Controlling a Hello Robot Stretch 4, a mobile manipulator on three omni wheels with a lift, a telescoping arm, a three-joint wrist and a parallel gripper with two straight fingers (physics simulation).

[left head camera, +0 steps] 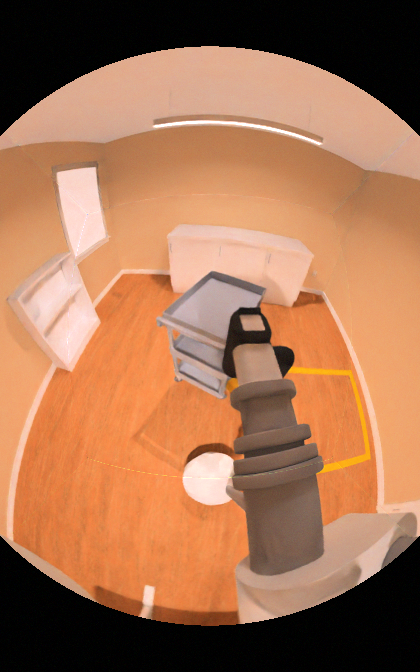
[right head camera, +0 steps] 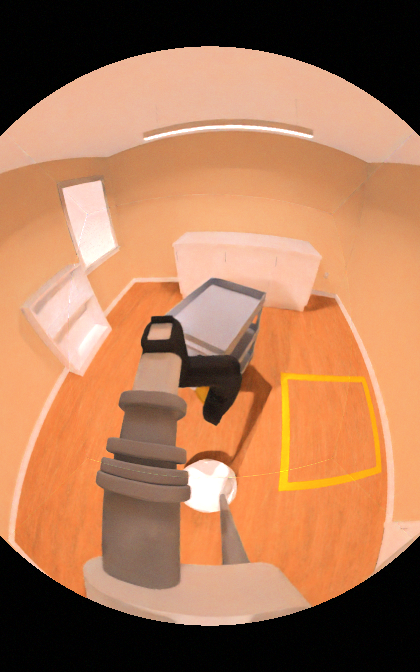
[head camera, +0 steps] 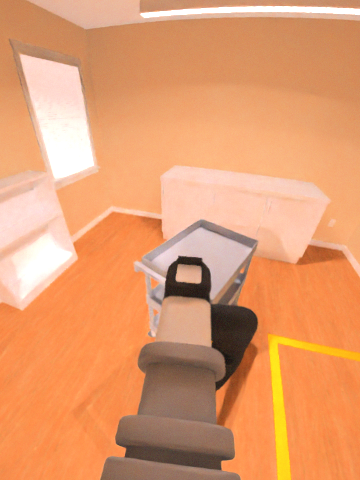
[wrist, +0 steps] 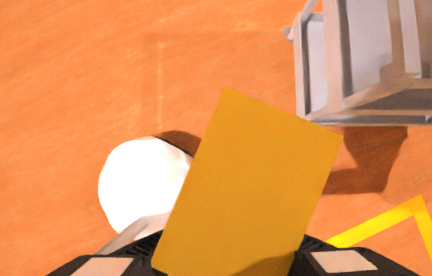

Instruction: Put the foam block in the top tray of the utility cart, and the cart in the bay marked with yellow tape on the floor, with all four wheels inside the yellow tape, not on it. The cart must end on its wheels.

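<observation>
The foam block, orange-yellow, is large in the wrist view, held between the two fingers of my gripper; the wrist and arm mostly hide it in the side head views. The grey utility cart stands upright ahead, beyond my gripper. Its visible top tray surface is bare; the arm hides part of it in the head view. The block is on the near side of the cart. The yellow tape bay is right of the cart, which stands outside it.
A long white cabinet stands close behind the cart at the far wall. A white shelf unit stands by the left wall. A white round part shows low, near the arm.
</observation>
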